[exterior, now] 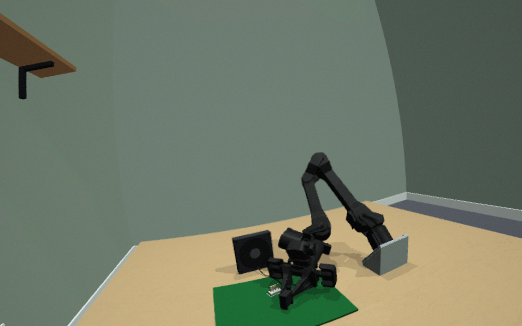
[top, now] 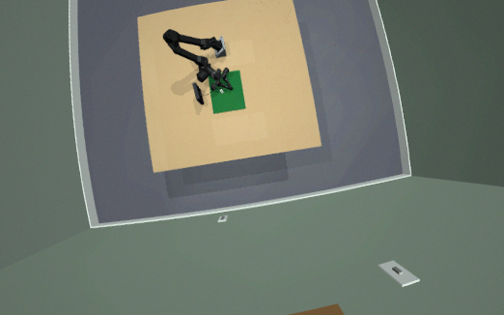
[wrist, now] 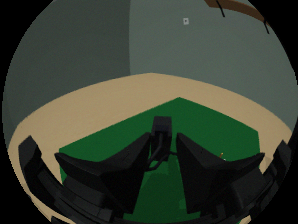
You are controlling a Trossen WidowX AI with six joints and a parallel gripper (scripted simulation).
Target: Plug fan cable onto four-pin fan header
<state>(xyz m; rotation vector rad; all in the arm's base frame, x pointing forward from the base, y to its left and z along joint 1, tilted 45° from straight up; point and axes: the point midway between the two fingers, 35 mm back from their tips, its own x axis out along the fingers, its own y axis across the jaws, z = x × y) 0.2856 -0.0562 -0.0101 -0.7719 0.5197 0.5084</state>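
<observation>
My gripper tip is 10 mm above the dark fan plug. Also, from my gripper tip: pale four-pin header: 10 mm ahead, 60 mm to the right, 30 mm below; green board: 20 mm ahead, 30 mm to the right, 50 mm below; black fan: 220 mm to the right, 30 mm above.
</observation>
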